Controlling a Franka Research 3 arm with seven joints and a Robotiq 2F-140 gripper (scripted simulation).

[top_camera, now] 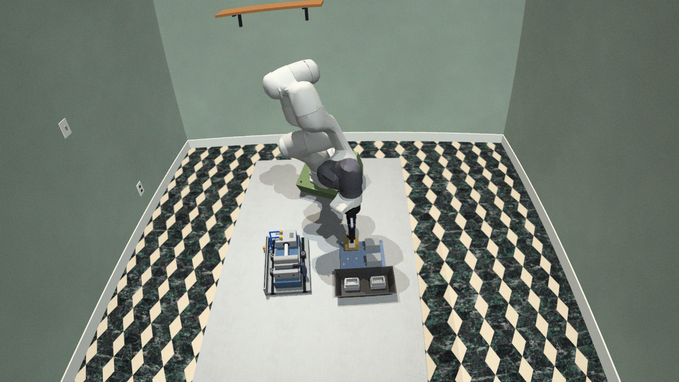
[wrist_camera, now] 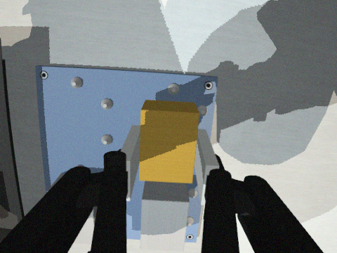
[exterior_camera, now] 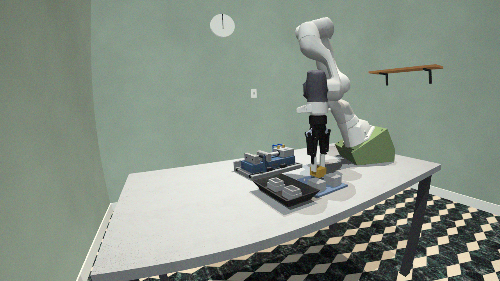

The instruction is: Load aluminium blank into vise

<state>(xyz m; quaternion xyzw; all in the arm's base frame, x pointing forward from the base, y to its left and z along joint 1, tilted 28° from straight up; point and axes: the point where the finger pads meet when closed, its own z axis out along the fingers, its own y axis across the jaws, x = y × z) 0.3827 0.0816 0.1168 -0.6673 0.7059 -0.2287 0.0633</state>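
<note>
The brass blank is 40 mm below my hand. The rest, counted from my hand: aluminium blank: 90 mm to the left, 50 mm below, 10 mm ahead; hose block: 280 mm to the right, 40 mm behind; blue infeed plate: 80 mm below, 50 mm ahead, 40 mm to the left.
</note>
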